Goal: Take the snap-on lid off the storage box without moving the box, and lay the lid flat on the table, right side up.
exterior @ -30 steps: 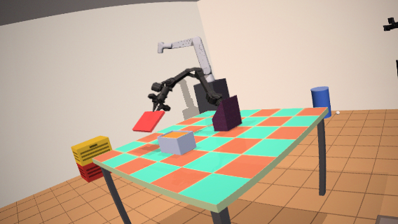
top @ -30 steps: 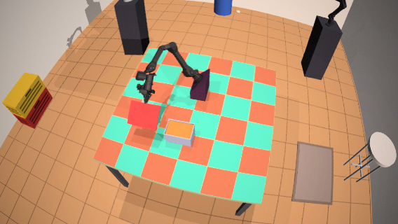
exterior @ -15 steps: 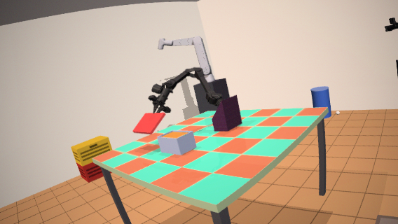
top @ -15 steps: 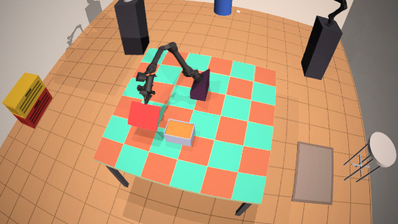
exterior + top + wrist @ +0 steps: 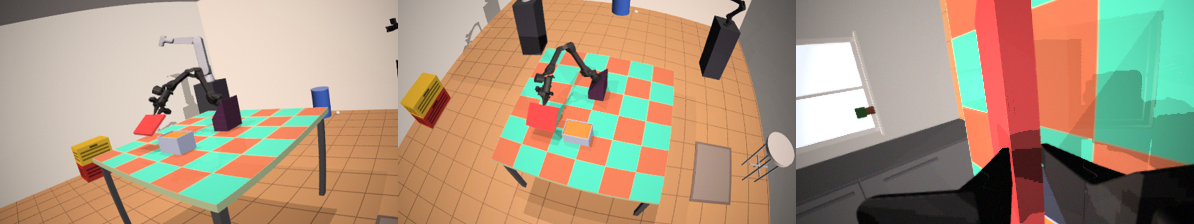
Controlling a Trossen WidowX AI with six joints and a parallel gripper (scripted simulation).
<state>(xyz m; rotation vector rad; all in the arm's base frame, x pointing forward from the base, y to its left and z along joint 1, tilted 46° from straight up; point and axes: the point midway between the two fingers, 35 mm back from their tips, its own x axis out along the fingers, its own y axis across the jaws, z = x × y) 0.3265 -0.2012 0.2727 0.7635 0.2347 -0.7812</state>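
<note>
Now: gripper tip 70 mm short of the red lid, 10 mm to the left of it and 40 mm above it. Also, from my gripper tip: grey storage box 100 mm ahead, 260 mm to the left, 150 mm below.
</note>
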